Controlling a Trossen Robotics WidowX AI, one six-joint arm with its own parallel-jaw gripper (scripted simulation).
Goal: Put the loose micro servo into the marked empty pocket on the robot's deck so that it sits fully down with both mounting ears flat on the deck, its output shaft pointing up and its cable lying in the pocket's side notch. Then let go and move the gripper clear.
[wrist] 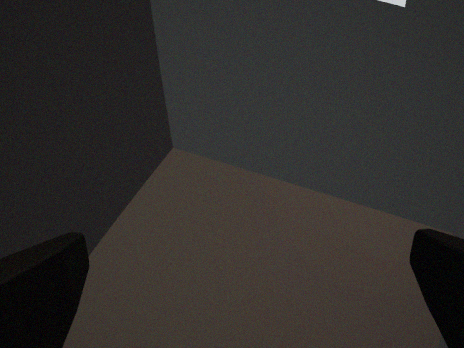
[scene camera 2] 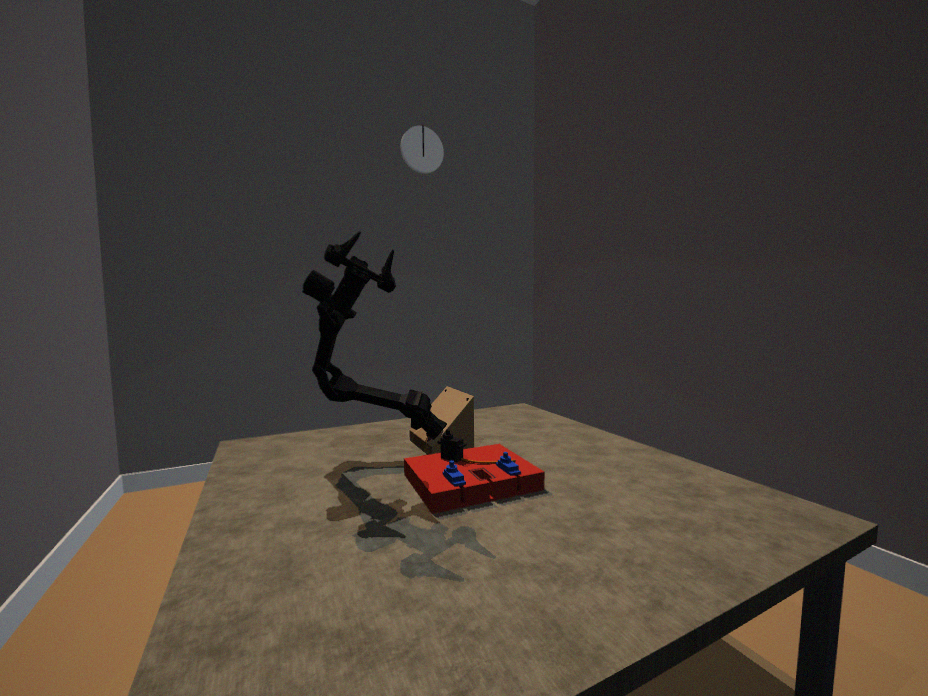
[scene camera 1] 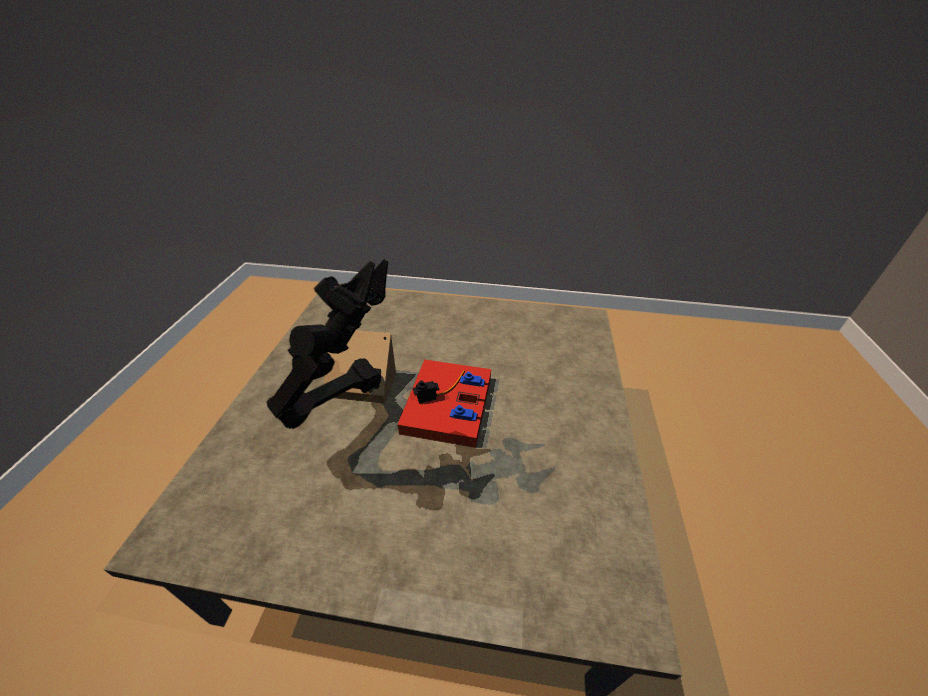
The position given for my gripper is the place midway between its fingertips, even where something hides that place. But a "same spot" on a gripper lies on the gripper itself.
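My gripper is visible in scene camera 2 (377, 241), in scene camera 1 and in the wrist view. On my gripper, (wrist: 49, 278) and (scene camera 1: 378, 268) are the same spot. On a red deck, (scene camera 2: 417, 468) and (scene camera 1: 426, 425) are the same spot.
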